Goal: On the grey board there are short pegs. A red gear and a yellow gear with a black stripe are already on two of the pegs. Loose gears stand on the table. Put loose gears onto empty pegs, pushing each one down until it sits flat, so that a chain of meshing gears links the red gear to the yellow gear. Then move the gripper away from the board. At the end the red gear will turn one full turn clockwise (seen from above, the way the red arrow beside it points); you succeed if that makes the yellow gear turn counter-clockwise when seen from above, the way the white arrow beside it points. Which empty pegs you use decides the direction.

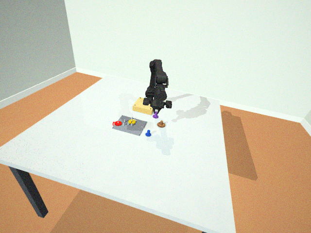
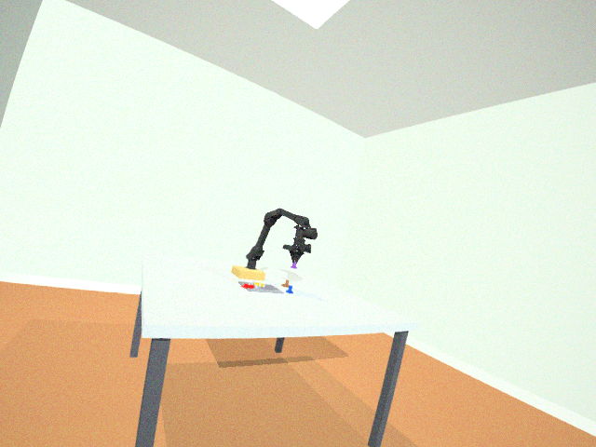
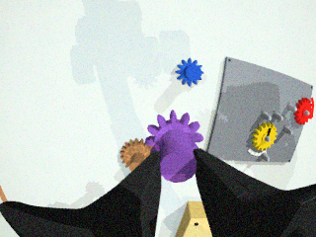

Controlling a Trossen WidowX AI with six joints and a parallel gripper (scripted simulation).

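Now: the red gear 27 cm to the right of my gripper tip, 15 cm below it and 1 cm behind it. Round my gripper tip: blue gear: 15 cm below, 4 cm ahead, 3 cm to the right; then purple gear: 1 cm below; then brown gear: 15 cm below, 9 cm behind, 5 cm to the left.
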